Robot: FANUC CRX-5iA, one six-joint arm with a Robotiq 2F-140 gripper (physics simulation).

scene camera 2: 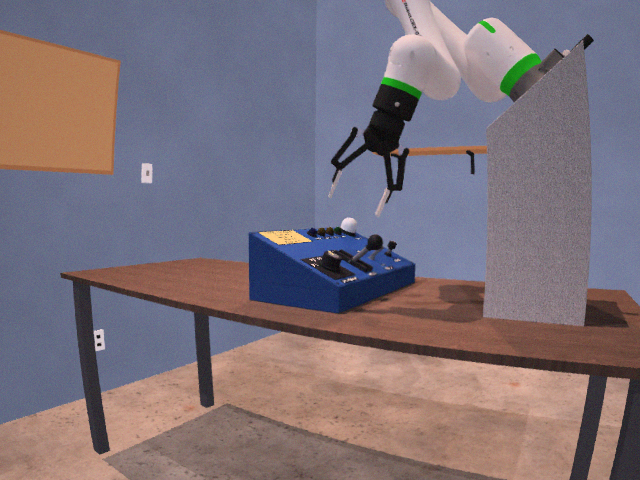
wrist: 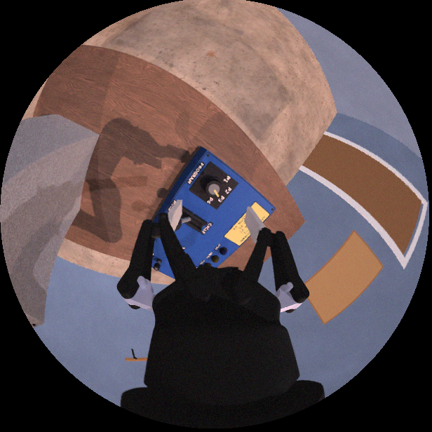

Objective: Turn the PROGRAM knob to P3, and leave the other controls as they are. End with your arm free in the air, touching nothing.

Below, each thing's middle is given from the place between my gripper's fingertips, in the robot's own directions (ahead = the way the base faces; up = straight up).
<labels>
Now: hand 180 mm short of the blue console [scene camera 2: 283,265], 140 mm to the left of it and 130 mm above it.
</labels>
